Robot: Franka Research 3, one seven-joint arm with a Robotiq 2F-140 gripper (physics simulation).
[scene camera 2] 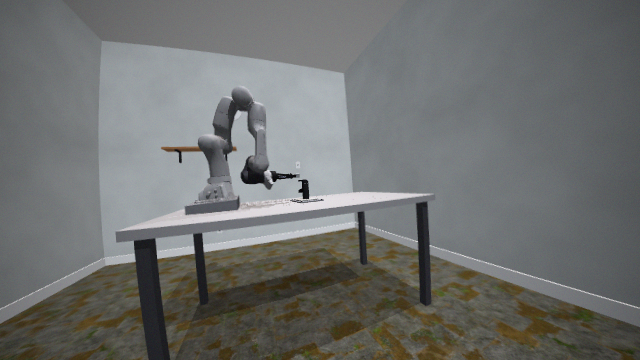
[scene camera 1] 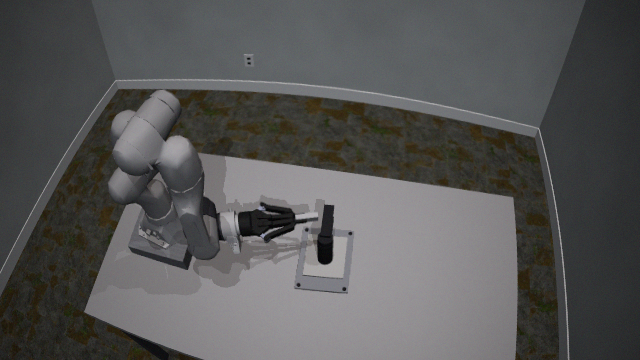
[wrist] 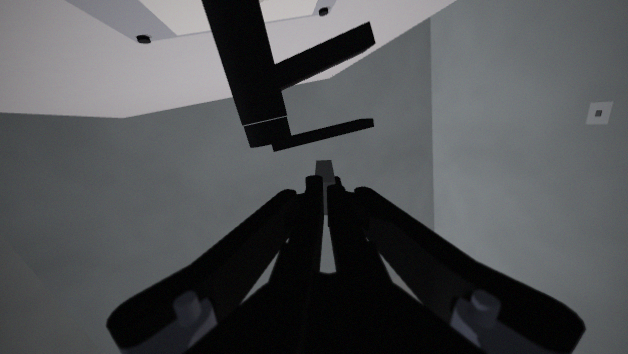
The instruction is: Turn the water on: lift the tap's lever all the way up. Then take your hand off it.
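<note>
The black tap (scene camera 1: 325, 251) (scene camera 2: 306, 191) (wrist: 245, 65) stands upright on its grey base plate (scene camera 1: 320, 284). Its lever (scene camera 1: 327, 219) (scene camera 2: 303, 180) (wrist: 332, 133) is a thin black bar on top, above the spout (wrist: 325, 54), pointing the same way as the spout. It looks near level; its exact tilt is hard to tell. My gripper (scene camera 1: 306, 217) (scene camera 2: 297, 175) (wrist: 324, 172) is shut and empty, with its pale narrow tip pointing toward the lever's outer part. The tip is apart from the lever, on the robot's side, and slightly higher in the second scene view.
The tap is mounted on the white table (scene camera 1: 425, 260) (scene camera 2: 280, 216), with the robot's base (scene camera 1: 160, 250) (scene camera 2: 212, 205) at the left. A wooden shelf (scene camera 2: 186, 149) is on the wall behind the arm. A wall socket (scene camera 1: 249, 60) (wrist: 598, 113) is beyond the table.
</note>
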